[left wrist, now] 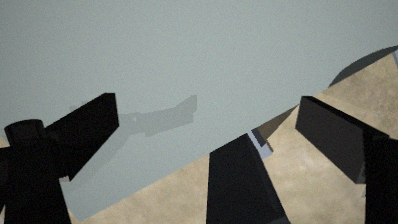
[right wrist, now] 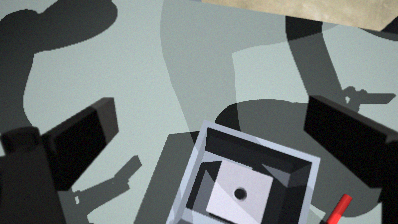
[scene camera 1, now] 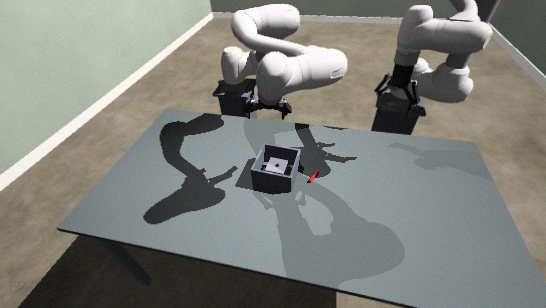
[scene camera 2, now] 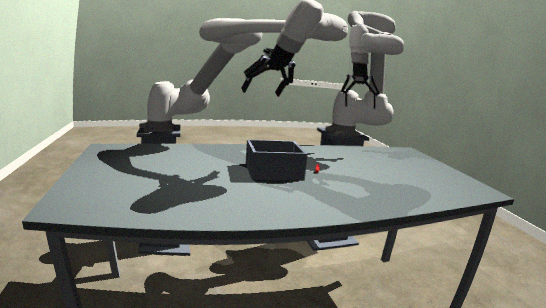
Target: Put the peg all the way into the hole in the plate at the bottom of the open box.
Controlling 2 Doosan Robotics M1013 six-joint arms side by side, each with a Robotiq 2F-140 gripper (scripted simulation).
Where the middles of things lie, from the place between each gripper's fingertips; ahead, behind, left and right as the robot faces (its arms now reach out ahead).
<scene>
Now: the dark box (scene camera 2: 265,159) 60 mm ahead of my right hand (scene camera 2: 260,92), 50 mm to the left of it and 270 mm below it.
I see the dark box 290 mm ahead of my left hand (scene camera 1: 392,111), 500 mm to the right of it and 210 mm below it.
</scene>
